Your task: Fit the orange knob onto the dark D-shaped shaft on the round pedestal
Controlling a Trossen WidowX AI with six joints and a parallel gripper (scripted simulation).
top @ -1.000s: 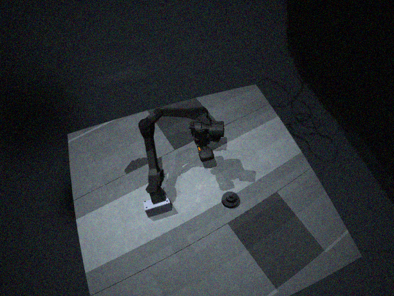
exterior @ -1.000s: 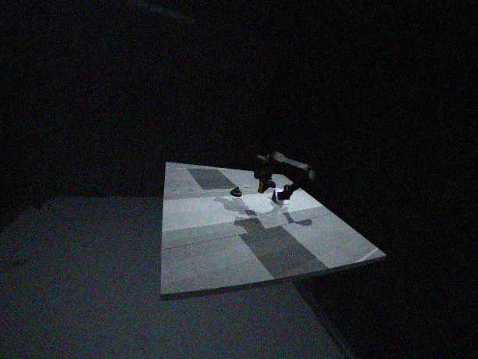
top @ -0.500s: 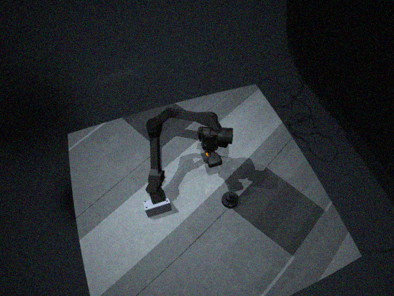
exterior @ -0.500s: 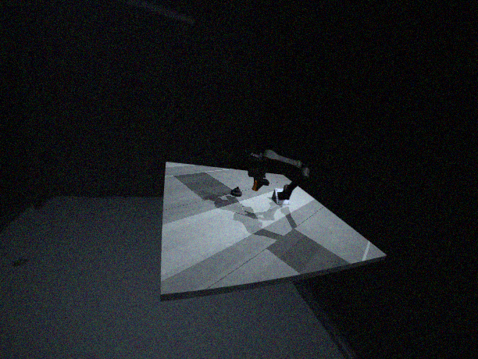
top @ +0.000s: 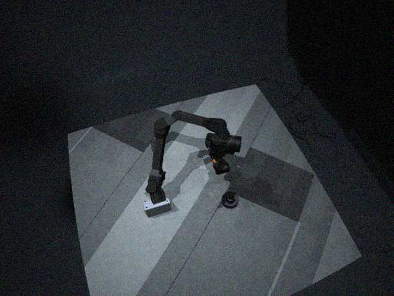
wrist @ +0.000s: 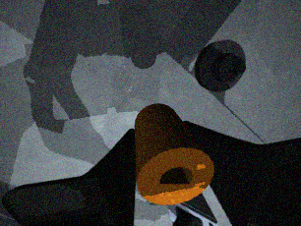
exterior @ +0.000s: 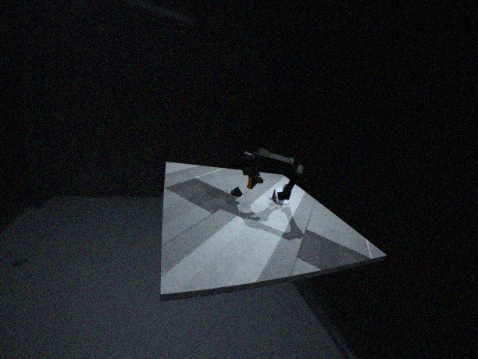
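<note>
Now: the dark round pedestal 140 mm to the right of my gripper tip, 100 mm below it and 20 mm ahead of it. Also, from my gripper tip: orange knob (20 mm above).
</note>
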